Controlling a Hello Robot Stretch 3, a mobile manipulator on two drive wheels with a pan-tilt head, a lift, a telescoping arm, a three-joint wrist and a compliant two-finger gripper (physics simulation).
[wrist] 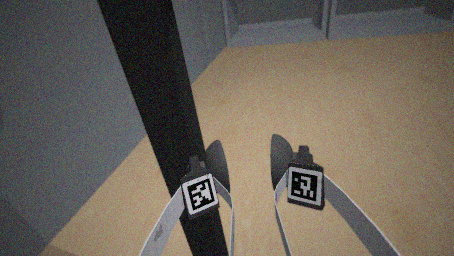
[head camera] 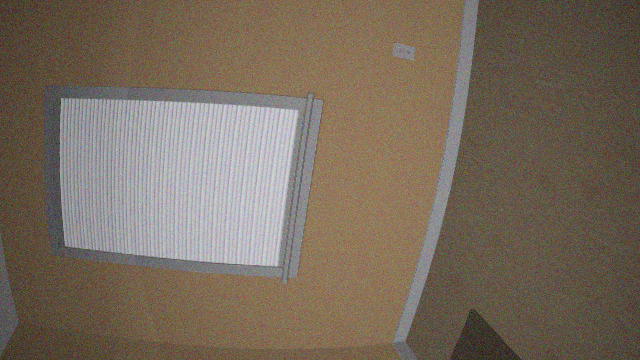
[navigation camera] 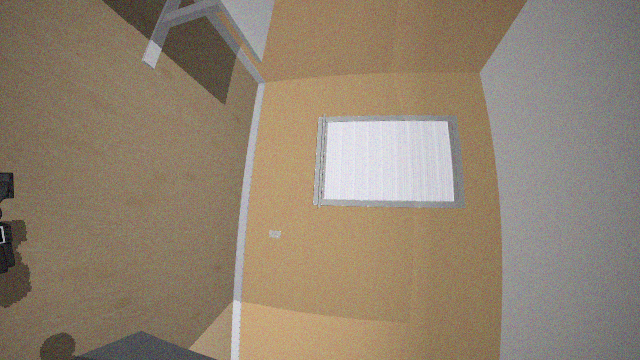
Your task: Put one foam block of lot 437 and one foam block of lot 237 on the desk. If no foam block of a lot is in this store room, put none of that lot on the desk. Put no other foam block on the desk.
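Places are measured from the robot's base along level axes (x back, y right, z up), in metres.
Pixels of known places: gripper, fingertip midpoint: (wrist: 247, 155).
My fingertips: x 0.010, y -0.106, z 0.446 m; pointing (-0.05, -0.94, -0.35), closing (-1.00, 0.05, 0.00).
Behind a point stands the place of what it marks.
My gripper (wrist: 247, 155) {x 0.010, y -0.106, z 0.446 m} is open in the wrist view, with bare floor showing between its two fingertips. Part of the black wrist hardware shows at the left edge of the navigation view. Part of the desk (navigation camera: 252, 22) {x -0.749, y 0.940, z 0.720 m} shows at the top of the navigation view, with its pale legs standing on the floor. Its top surface can hardly be seen. No foam block and no lot label can be made out in these views.
Grey shelf compartments (wrist: 327, 22) {x -0.961, y -2.231, z 0.129 m} stand at the top of the wrist view. A grey panel (wrist: 55, 75) {x 0.505, y -0.635, z 0.397 m} and a black bar (wrist: 150, 85) are left of the gripper. A window (head camera: 175, 180) {x -0.079, y 2.108, z 1.382 m} (navigation camera: 390, 160) {x -0.085, y 2.111, z 1.451 m} is in the tan wall. A dark grey corner (navigation camera: 142, 347) {x 0.877, y 0.650, z 0.166 m} shows at the navigation view's bottom.
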